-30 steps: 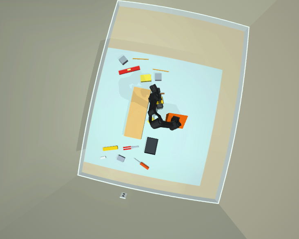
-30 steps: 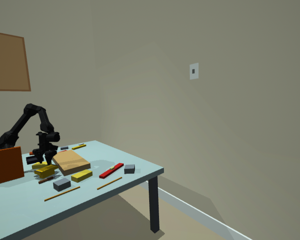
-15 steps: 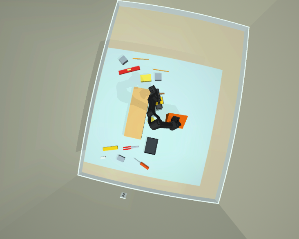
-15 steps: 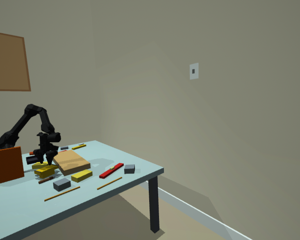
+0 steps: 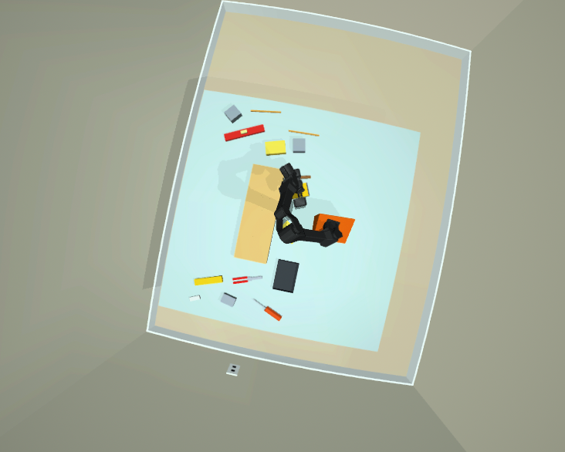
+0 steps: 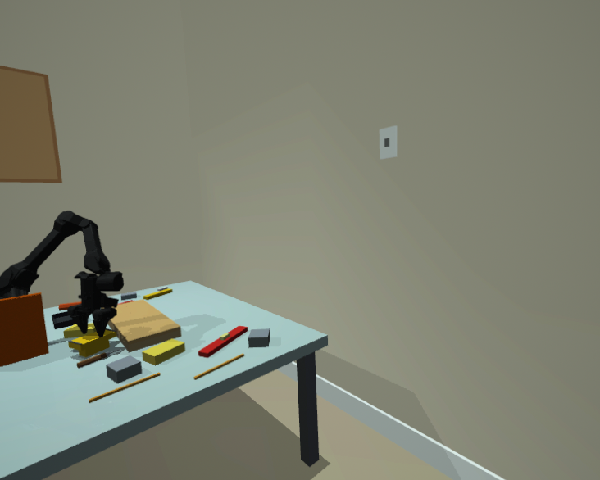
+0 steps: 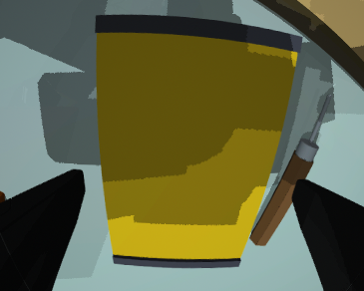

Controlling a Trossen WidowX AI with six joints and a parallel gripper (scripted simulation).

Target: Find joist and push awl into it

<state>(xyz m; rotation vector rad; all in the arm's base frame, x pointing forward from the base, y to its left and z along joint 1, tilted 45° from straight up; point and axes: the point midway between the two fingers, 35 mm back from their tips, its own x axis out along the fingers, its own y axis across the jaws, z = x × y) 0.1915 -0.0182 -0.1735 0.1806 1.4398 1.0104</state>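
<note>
The yellow stud finder is 50 mm below my gripper tip, 10 mm to the left of it and 10 mm ahead of it. Round my gripper tip: awl 80 mm to the right, 50 mm below, 20 mm ahead; then red level 380 mm ahead, 240 mm to the right, 40 mm below; then dark tray 460 mm to the left, 70 mm behind, 50 mm below.
</note>
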